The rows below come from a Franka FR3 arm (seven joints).
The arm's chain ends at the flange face. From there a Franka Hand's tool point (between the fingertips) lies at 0.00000 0.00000 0.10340 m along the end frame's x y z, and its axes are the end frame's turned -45 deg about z.
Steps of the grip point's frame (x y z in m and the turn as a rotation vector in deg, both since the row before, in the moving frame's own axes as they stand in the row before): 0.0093, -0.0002, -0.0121, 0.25, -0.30, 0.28; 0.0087, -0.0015, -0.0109, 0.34, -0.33, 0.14; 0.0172, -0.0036, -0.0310, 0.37, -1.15, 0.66; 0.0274, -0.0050, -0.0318, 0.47, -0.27, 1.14; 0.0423, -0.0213, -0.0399, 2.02, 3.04, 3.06
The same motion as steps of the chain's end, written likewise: 0.0071, -0.0068, -0.0121, -0.04, -0.39, 0.28; 0.0059, -0.0072, -0.0109, 0.01, -0.47, 0.14; 0.0116, -0.0157, -0.0310, -0.55, -1.07, 0.66; 0.0168, -0.0226, -0.0318, 0.14, -0.52, 1.14; 0.0134, -0.0386, -0.0397, 3.58, 0.72, 3.06
